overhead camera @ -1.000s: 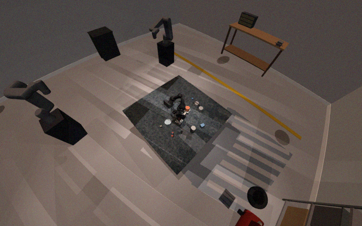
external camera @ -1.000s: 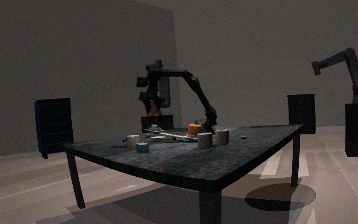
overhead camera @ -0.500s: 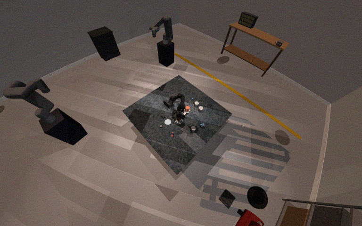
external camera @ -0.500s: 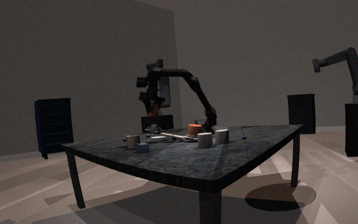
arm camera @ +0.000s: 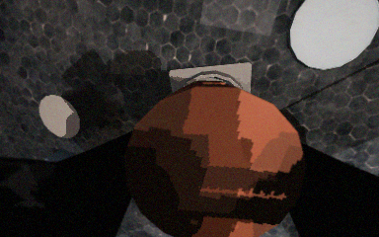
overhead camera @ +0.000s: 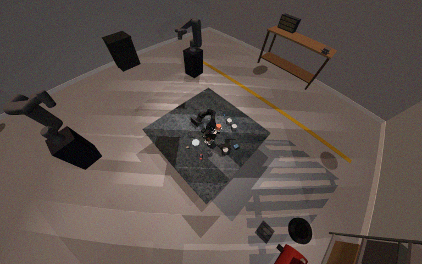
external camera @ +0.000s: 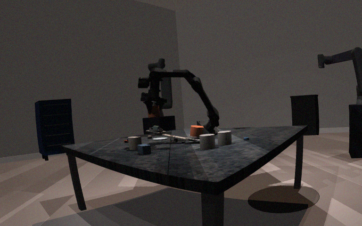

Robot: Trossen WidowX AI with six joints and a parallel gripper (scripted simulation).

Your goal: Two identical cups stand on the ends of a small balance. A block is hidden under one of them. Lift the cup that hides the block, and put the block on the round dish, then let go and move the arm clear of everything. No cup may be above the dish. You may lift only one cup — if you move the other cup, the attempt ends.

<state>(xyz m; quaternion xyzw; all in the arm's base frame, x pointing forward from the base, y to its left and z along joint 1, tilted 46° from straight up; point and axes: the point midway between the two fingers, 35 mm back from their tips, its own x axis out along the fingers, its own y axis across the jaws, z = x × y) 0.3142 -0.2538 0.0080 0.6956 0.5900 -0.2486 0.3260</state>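
The white round dish is 170 mm below my gripper tip, 140 mm behind it and 90 mm to the right of it. The rest, counted from my gripper tip: balance 130 mm to the left, 130 mm below, 20 mm behind; then red piece 200 mm to the right, 160 mm below, 50 mm ahead; then blue disc 530 mm to the left, 170 mm below, 130 mm behind.
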